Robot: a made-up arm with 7 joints.
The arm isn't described. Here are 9 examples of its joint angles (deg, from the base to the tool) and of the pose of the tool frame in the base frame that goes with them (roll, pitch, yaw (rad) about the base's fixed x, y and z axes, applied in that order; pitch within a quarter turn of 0, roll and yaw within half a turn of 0; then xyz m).
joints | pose
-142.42 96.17 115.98 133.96 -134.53 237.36 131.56 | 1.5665 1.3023 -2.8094 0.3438 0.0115 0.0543
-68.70 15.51 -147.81 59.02 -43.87 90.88 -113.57 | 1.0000 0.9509 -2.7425 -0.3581 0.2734 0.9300
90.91 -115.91 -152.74 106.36 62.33 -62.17 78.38 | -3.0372 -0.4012 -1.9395 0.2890 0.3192 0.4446
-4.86 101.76 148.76 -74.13 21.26 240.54 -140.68 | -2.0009 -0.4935 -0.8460 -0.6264 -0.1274 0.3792
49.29 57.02 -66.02 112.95 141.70 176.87 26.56 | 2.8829 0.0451 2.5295 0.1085 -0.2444 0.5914
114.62 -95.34 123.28 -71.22 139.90 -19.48 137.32 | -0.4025 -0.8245 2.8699 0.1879 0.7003 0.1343
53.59 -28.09 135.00 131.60 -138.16 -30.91 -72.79 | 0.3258 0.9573 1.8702 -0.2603 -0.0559 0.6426
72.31 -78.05 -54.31 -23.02 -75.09 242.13 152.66 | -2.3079 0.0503 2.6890 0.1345 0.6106 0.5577
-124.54 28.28 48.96 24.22 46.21 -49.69 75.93 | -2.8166 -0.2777 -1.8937 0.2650 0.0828 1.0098
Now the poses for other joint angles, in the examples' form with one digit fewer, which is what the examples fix.
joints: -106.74 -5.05 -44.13 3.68 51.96 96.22 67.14
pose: -0.041 0.050 2.581 -0.153 -0.001 1.057
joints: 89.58 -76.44 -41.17 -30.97 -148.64 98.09 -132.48
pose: -0.745 -0.887 -0.333 -0.162 0.709 0.457
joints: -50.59 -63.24 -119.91 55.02 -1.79 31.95 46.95
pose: 0.408 -1.291 -0.360 0.084 -0.633 0.789
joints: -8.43 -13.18 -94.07 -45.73 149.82 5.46 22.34
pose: -2.945 -0.833 0.588 0.339 0.162 0.976
